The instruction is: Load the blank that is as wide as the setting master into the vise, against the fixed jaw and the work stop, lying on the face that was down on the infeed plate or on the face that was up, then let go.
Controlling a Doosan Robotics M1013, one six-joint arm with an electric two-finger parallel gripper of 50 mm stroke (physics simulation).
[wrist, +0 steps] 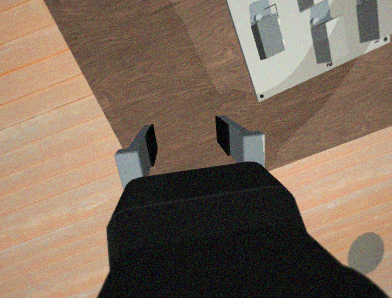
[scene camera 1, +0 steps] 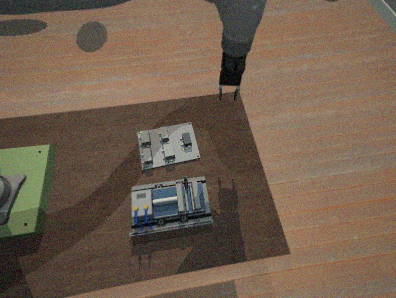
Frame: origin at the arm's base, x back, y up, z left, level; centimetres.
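Seen in the pictures: gripper, fingertip midpoint: (wrist: 186,133) (scene camera 1: 227,98).
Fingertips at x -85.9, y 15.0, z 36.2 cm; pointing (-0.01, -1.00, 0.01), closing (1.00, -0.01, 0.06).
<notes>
A point is followed by its place in that frame.
My gripper (scene camera 1: 229,97) @(x -85.9, y 15.0, z 36.2 cm) (wrist: 186,133) @(x -85.9, y 15.0, z 36.2 cm) is open and empty, high above the far right corner of the dark mat, apart from the plate and vise. The light grey infeed plate (scene camera 1: 187,154) @(x -70.3, y -5.2, z 21.3 cm) (wrist: 295,70) @(x -64.3, y -5.2, z 33.9 cm) bears several grey blocks in two rows. A darker block (scene camera 1: 186,139) @(x -69.7, y -2.7, z 27.4 cm) stands at its right side; a block (wrist: 272,37) @(x -69.6, y -2.7, z 28.3 cm) shows near the plate's edge in the wrist view. Which block is the setting master and which blank matches its width, I cannot tell. The vise (scene camera 1: 141,202) @(x -55.3, y 3.6, z -1.8 cm) stands in front of the plate, with upright jaws at its right part; I make out no blank between them.
A green block (scene camera 1: 37,170) @(x -11.8, y -0.8, z 11.1 cm) with a grey rounded part (scene camera 1: 10,197) @(x -8.1, y 1.6, z 0.0 cm) on it stands at the left. Two blue pins with yellow tops (scene camera 1: 146,207) @(x -57.6, y 4.9, z -3.7 cm) stand at the vise's front left. The dark mat (scene camera 1: 255,210) @(x -98.0, y -6.0, z -2.0 cm) (wrist: 125,60) @(x -93.5, y -6.0, z 27.4 cm) lies under plate and vise, on the wooden floor.
</notes>
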